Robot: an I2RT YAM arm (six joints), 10 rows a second.
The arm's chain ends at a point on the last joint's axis. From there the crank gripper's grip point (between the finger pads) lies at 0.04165 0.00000 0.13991 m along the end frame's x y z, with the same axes.
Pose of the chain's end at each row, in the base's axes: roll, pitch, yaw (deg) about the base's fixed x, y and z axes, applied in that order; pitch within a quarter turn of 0, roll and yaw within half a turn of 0; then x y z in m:
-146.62, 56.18, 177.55, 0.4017, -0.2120, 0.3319
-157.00, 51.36, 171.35, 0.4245, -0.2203, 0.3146
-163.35, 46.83, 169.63, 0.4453, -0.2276, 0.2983
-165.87, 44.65, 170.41, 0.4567, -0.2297, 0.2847
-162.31, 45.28, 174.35, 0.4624, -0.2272, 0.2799
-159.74, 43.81, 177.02, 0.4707, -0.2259, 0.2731
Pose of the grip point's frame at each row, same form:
-146.62, 56.18, 177.55, 0.4722, -0.2921, 0.2323
-157.00, 51.36, 171.35, 0.4900, -0.2856, 0.2016
-163.35, 46.83, 169.63, 0.5062, -0.2795, 0.1762
-165.87, 44.65, 170.41, 0.5158, -0.2743, 0.1589
-162.31, 45.28, 174.35, 0.5233, -0.2759, 0.1565
-159.74, 43.81, 177.02, 0.5289, -0.2774, 0.1495

